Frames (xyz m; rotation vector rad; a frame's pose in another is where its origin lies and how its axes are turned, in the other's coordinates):
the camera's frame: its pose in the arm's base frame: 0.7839 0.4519 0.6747 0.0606 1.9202 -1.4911
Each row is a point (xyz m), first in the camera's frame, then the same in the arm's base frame.
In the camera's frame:
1: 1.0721 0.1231 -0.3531
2: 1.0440 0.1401 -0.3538
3: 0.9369 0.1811 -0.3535
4: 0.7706 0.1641 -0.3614
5: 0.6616 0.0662 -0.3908
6: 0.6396 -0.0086 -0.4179
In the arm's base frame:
1: -0.1469 0.4086 0.0259
2: -0.1186 0.4252 0.0270
3: -0.0195 0.4779 0.0507
4: 0.0952 0.5397 0.1557
5: 0.1209 0.5719 0.2993
6: 0.0919 0.5782 0.3764

